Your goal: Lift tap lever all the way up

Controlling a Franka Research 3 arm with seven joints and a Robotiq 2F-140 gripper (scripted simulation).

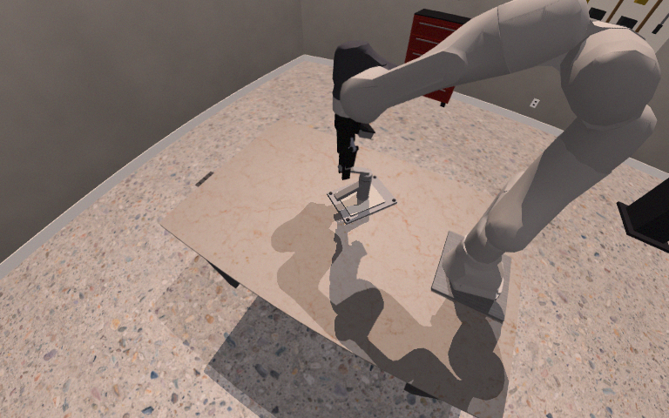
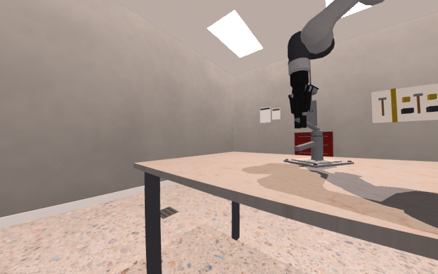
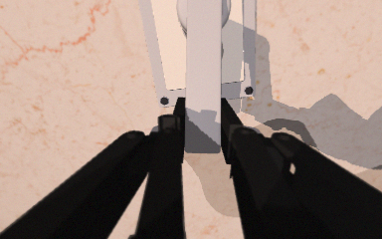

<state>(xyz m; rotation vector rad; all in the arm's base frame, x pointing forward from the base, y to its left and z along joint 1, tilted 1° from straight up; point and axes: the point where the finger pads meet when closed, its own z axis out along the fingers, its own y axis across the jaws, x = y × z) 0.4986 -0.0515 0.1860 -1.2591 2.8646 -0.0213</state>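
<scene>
The lever lies 2 cm behind my hand, 3 cm to the right of it and 2 cm below it.
</scene>
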